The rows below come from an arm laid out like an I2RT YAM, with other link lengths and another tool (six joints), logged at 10 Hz.
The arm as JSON. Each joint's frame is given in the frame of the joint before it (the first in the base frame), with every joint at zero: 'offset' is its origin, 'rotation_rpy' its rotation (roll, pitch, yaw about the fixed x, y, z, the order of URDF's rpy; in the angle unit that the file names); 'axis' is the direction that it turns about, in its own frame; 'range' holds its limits. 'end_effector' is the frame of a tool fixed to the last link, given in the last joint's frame.
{
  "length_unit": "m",
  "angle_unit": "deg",
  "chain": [
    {
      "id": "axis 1",
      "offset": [
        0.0,
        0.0,
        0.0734
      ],
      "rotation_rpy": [
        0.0,
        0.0,
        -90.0
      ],
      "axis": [
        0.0,
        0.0,
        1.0
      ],
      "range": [
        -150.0,
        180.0
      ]
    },
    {
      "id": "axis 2",
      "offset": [
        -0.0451,
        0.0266,
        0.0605
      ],
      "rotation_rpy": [
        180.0,
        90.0,
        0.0
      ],
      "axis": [
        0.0,
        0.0,
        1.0
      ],
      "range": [
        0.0,
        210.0
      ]
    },
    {
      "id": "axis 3",
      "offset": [
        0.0,
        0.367,
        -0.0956
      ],
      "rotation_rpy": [
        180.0,
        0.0,
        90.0
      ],
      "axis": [
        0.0,
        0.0,
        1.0
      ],
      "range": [
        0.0,
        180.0
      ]
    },
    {
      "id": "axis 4",
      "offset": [
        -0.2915,
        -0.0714,
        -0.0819
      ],
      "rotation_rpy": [
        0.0,
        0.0,
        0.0
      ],
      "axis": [
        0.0,
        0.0,
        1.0
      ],
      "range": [
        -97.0,
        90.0
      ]
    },
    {
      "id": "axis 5",
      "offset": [
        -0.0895,
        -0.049,
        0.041
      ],
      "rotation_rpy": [
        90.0,
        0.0,
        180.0
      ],
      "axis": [
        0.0,
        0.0,
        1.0
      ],
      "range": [
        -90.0,
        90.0
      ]
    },
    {
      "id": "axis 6",
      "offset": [
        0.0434,
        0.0,
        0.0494
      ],
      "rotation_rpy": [
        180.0,
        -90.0,
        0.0
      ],
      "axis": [
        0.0,
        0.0,
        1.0
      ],
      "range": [
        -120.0,
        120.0
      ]
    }
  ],
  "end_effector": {
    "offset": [
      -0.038,
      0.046,
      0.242
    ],
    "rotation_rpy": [
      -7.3,
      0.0,
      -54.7
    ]
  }
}
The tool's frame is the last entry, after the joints.
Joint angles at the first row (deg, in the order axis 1, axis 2, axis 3, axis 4, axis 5, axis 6):
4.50 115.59 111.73 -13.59 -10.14 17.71
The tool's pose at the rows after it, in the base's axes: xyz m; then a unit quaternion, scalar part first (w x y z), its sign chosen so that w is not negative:
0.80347, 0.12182, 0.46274, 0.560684, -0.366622, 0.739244, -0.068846
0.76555, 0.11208, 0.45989, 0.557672, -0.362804, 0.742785, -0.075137
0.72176, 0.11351, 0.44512, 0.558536, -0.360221, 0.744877, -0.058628
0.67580, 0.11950, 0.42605, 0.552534, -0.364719, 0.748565, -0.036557
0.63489, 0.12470, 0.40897, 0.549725, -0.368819, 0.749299, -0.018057
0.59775, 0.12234, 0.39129, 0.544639, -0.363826, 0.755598, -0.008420
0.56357, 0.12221, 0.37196, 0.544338, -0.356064, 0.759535, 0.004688
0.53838, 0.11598, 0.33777, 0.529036, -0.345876, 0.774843, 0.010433
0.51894, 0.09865, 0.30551, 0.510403, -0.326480, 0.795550, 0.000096
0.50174, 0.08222, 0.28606, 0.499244, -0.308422, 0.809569, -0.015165
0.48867, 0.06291, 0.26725, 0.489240, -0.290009, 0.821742, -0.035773
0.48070, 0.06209, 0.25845, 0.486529, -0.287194, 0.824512, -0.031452
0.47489, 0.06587, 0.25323, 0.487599, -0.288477, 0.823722, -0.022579
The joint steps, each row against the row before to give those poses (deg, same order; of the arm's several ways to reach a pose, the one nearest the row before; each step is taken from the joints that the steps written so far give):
-0.56 -6.19 -7.53 1.51 1.48 -1.16
-0.28 -6.67 -9.13 2.22 0.70 -0.18
-0.07 -6.88 -10.79 3.49 -1.30 1.35
0.01 -6.50 -9.02 1.09 -1.98 0.91
-0.05 -5.74 -7.81 1.21 -1.87 0.70
-0.08 -5.61 -6.89 0.33 -0.34 0.98
0.12 -5.26 -7.13 1.55 -0.48 1.64
0.02 -3.66 -6.09 0.20 0.83 1.09
-0.18 -3.25 -4.87 -0.74 2.84 0.95
0.03 -3.29 -3.60 -0.89 3.06 0.79
-0.23 -2.58 -3.38 -0.09 3.28 0.44
-0.15 -1.18 -1.61 -0.05 -0.26 0.45
-0.06 -0.79 -1.30 0.44 -1.01 0.36

